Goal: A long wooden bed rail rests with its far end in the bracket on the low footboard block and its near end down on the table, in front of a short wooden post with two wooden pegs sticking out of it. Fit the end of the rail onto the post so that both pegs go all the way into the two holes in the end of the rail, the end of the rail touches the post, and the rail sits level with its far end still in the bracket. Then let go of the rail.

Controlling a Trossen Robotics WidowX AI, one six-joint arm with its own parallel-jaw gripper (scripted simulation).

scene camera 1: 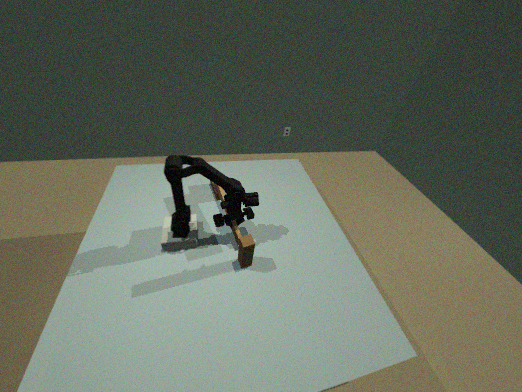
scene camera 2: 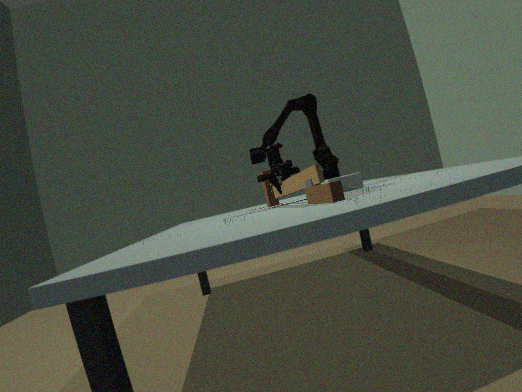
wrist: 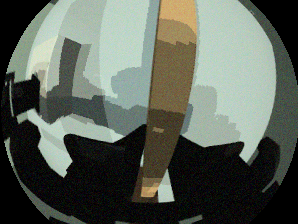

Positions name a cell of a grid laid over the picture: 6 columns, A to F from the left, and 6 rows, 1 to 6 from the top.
A wooden rail (scene camera 2: D3): 0.94 m from the lens.
